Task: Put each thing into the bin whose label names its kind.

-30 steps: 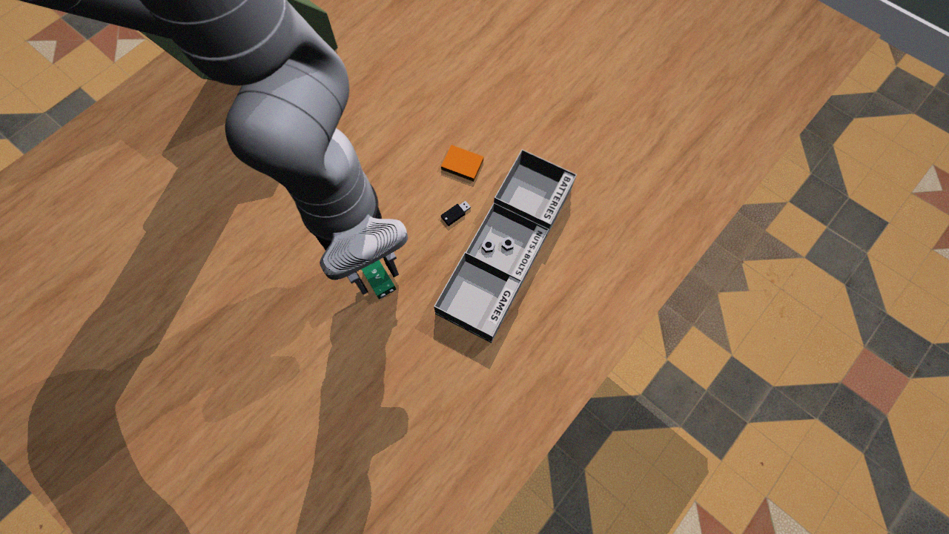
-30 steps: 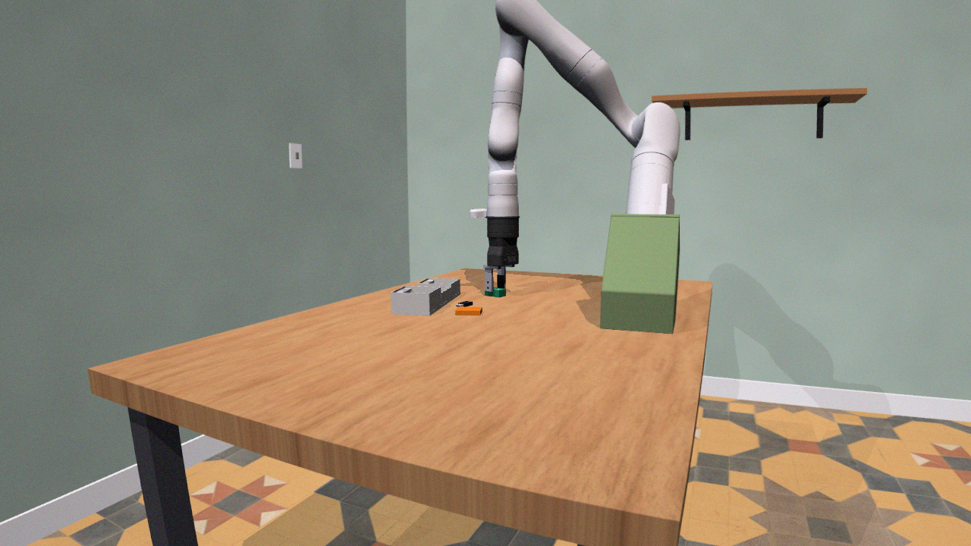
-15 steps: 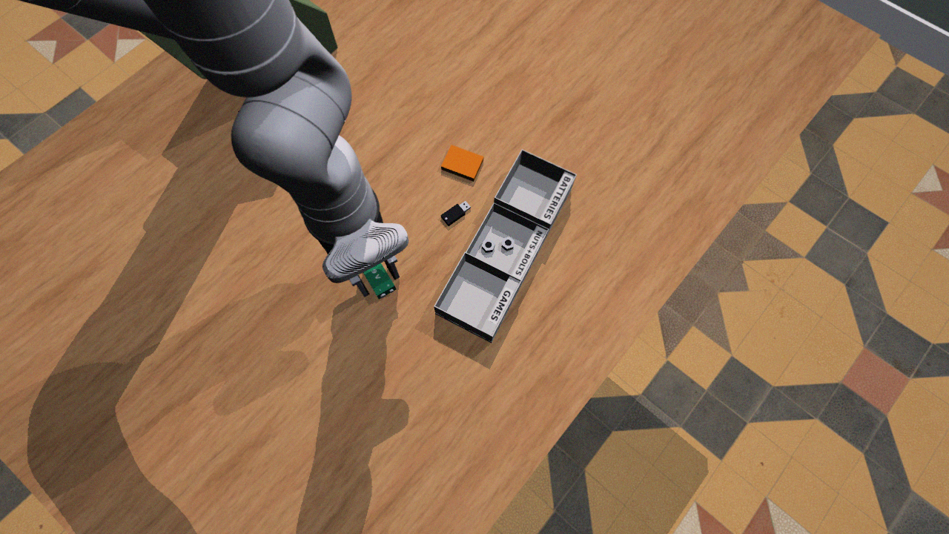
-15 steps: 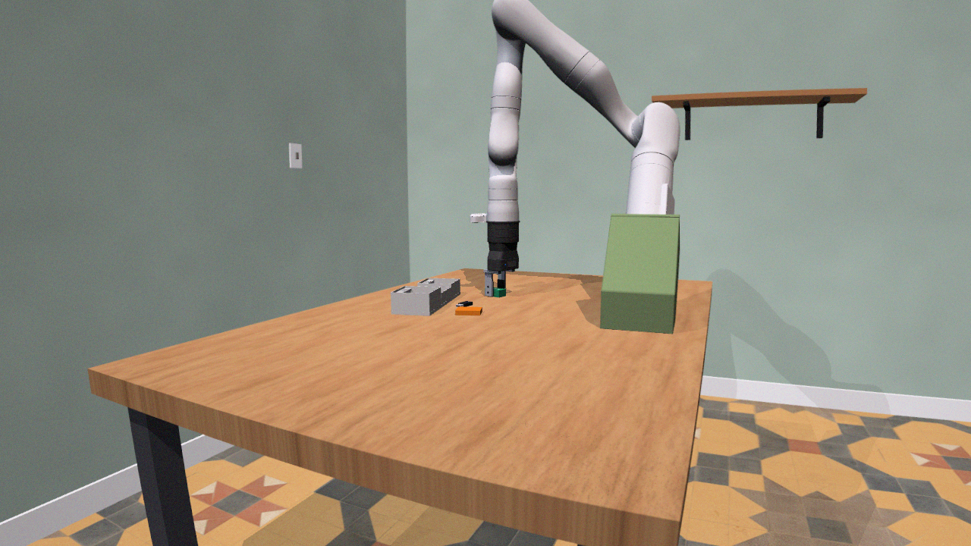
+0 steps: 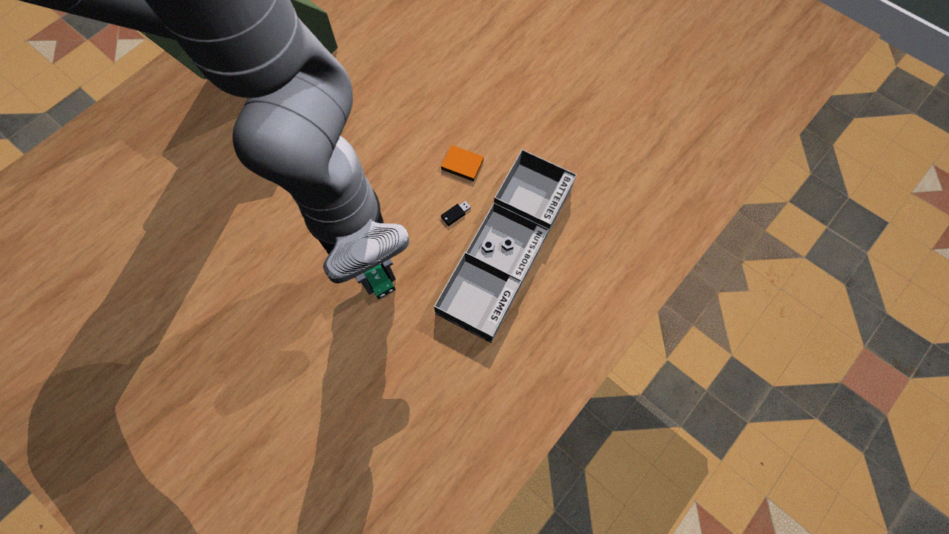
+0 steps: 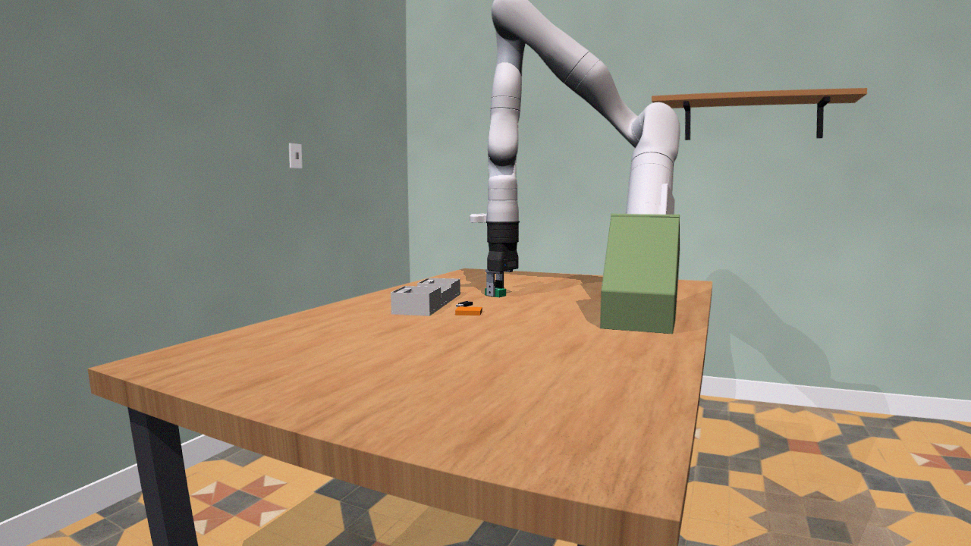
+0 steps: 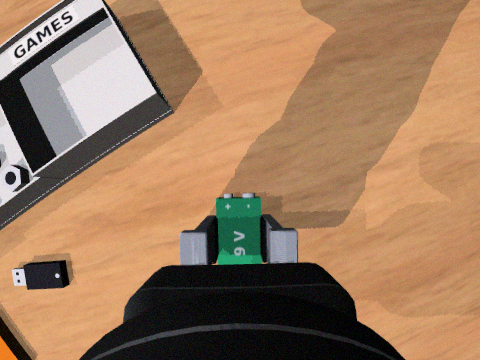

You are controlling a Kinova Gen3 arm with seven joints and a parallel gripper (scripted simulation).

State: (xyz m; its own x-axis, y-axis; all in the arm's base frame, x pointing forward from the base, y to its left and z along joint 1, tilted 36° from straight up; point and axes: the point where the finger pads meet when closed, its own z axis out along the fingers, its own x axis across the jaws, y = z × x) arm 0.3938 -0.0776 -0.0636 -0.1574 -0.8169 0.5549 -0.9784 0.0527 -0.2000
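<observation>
Right now the green 9 v battery is 1 cm below my hand and 1 cm ahead of it. Also, from my hand: black USB stick (15 cm to the left, 2 cm below, 1 cm behind); then flat orange box (20 cm to the left, 6 cm behind, 1 cm below); then bin row (16 cm to the left, 8 cm ahead).
</observation>
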